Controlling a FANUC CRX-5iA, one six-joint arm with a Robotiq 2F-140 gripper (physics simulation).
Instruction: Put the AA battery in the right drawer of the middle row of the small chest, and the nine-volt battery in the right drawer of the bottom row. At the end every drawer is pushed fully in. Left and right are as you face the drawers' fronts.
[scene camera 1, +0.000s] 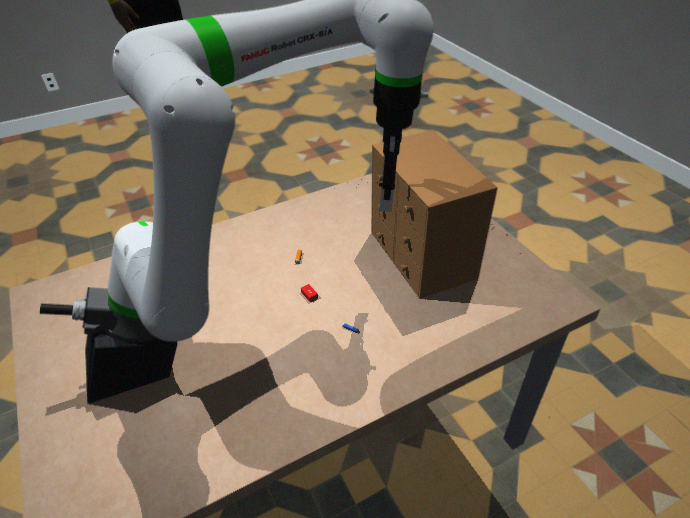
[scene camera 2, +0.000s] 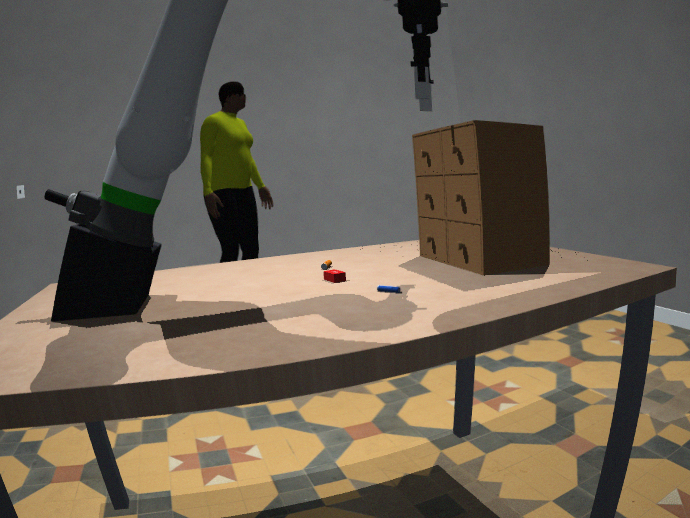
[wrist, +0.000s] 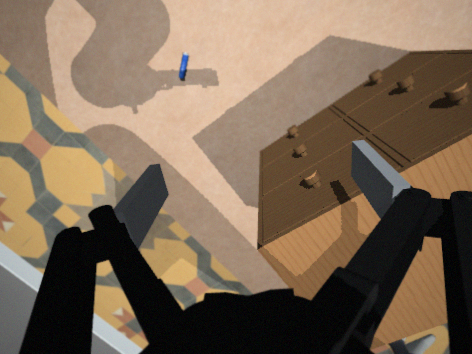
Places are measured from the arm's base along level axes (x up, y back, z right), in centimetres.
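Pixels of known places: gripper, between the fingertips: (scene camera 1: 386, 191) (scene camera 2: 424, 105) (wrist: 254, 169); arm's base, origin of its link: (scene camera 1: 134, 318) (scene camera 2: 119, 235).
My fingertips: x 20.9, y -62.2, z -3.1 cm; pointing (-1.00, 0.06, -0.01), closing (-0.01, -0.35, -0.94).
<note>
For each thing: its top centre in the pictures, then the offset to it from my fingertips.
- orange battery, centre of its top: (scene camera 2: 326, 261) (scene camera 1: 298, 254) dz -21.3, dx -33.4, dy +19.5 cm
- red nine-volt battery, centre of its top: (scene camera 2: 334, 271) (scene camera 1: 308, 290) dz -5.7, dx -33.0, dy +19.7 cm
- brown chest, centre of its top: (wrist: 453, 245) (scene camera 2: 474, 129) (scene camera 1: 431, 164) dz -12.3, dx -3.5, dy -16.3 cm
- right bottom drawer, centre of its top: (scene camera 2: 494, 221) (scene camera 1: 434, 245) dz -4.6, dx -24.9, dy -16.2 cm
- thin blue battery, centre of its top: (scene camera 2: 388, 286) (wrist: 183, 65) (scene camera 1: 350, 326) dz +9.2, dx -33.8, dy +12.0 cm
The orange battery (scene camera 1: 298, 256) (scene camera 2: 326, 264), thicker than the blue one and seemingly the AA, lies on the table; its label is unreadable. The red nine-volt battery (scene camera 1: 309, 292) (scene camera 2: 334, 276) lies nearby. The brown chest (scene camera 1: 454, 250) (scene camera 2: 515, 200) (wrist: 280, 210) has two columns of three drawers, which look pushed in. Its right middle drawer (scene camera 1: 416, 245) (scene camera 2: 470, 192) is above the right bottom drawer (scene camera 1: 413, 278) (scene camera 2: 473, 234). My gripper (scene camera 1: 386, 201) (scene camera 2: 424, 100) (wrist: 254, 169) is open and empty, pointing down, higher than the chest top and near its front edge. Neither the orange nor red battery shows in the wrist view.
A thin blue battery (scene camera 1: 351, 327) (scene camera 2: 388, 288) (wrist: 184, 66) lies in front of the chest. The arm's base (scene camera 1: 128, 368) (scene camera 2: 103, 276) stands at the table's other end. A person in a yellow top (scene camera 2: 228, 150) stands behind the table.
</note>
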